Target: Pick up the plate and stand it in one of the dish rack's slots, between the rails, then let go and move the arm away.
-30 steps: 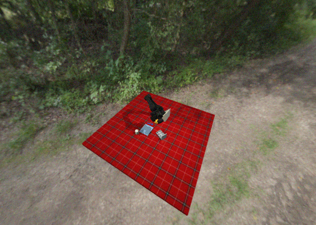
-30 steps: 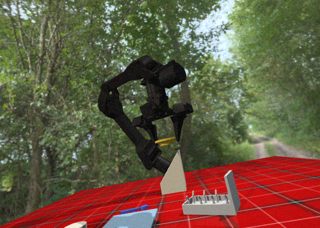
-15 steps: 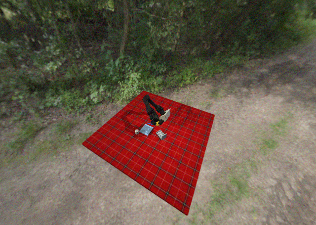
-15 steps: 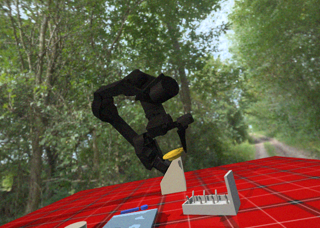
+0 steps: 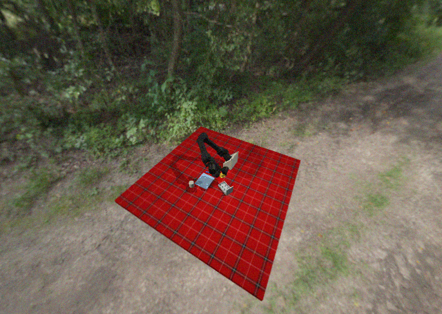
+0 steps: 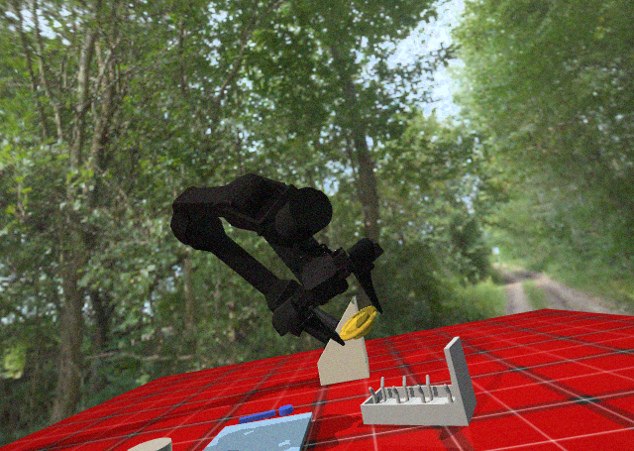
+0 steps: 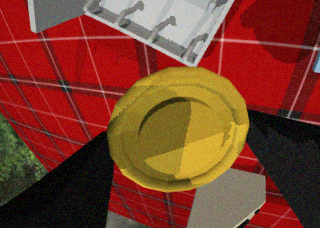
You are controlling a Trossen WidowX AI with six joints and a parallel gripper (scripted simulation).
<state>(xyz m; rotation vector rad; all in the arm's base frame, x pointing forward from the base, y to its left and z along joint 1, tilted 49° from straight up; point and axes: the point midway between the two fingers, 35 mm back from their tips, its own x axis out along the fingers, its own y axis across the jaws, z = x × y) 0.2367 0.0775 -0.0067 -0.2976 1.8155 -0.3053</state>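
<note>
Now: the dish rack 80 mm below my gripper tip, 50 mm to the left of it and 50 mm ahead of it. Also, from my gripper tip: yellow plate 10 mm above; then pale blue mat 160 mm to the right, 100 mm below, 80 mm ahead; then blue utensil 170 mm to the right, 100 mm below, 30 mm behind.
</note>
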